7 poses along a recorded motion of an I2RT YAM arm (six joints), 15 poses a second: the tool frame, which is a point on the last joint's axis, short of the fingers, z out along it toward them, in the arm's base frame.
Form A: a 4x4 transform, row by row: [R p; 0 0 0 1], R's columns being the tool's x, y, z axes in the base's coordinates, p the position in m. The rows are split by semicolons.
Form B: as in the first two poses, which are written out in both.
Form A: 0.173 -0.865 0.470 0.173; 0.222 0.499 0.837 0.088; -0.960 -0.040 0.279 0.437; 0 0 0 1
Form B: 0.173 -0.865 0.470 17.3; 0.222 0.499 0.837 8.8; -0.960 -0.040 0.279 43.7; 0 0 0 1
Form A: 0.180 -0.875 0.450 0.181; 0.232 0.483 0.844 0.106; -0.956 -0.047 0.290 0.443; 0 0 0 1
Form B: 0.180 -0.875 0.450 18.1; 0.232 0.483 0.844 10.6; -0.956 -0.047 0.290 44.3; 0 0 0 1
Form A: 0.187 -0.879 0.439 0.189; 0.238 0.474 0.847 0.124; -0.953 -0.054 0.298 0.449; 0 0 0 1
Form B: 0.187 -0.879 0.439 18.9; 0.238 0.474 0.847 12.4; -0.953 -0.054 0.298 44.9; 0 0 0 1
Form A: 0.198 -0.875 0.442 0.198; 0.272 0.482 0.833 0.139; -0.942 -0.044 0.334 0.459; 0 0 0 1
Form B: 0.198 -0.875 0.442 19.8; 0.272 0.482 0.833 13.9; -0.942 -0.044 0.334 45.9; 0 0 0 1
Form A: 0.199 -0.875 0.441 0.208; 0.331 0.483 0.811 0.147; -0.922 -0.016 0.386 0.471; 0 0 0 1
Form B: 0.199 -0.875 0.441 20.8; 0.331 0.483 0.811 14.7; -0.922 -0.016 0.386 47.1; 0 0 0 1
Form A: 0.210 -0.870 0.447 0.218; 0.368 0.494 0.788 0.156; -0.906 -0.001 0.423 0.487; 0 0 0 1
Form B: 0.210 -0.870 0.447 21.8; 0.368 0.494 0.788 15.6; -0.906 -0.001 0.423 48.7; 0 0 0 1
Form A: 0.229 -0.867 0.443 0.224; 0.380 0.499 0.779 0.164; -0.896 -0.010 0.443 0.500; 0 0 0 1
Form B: 0.229 -0.867 0.443 22.4; 0.380 0.499 0.779 16.4; -0.896 -0.010 0.443 50.0; 0 0 0 1
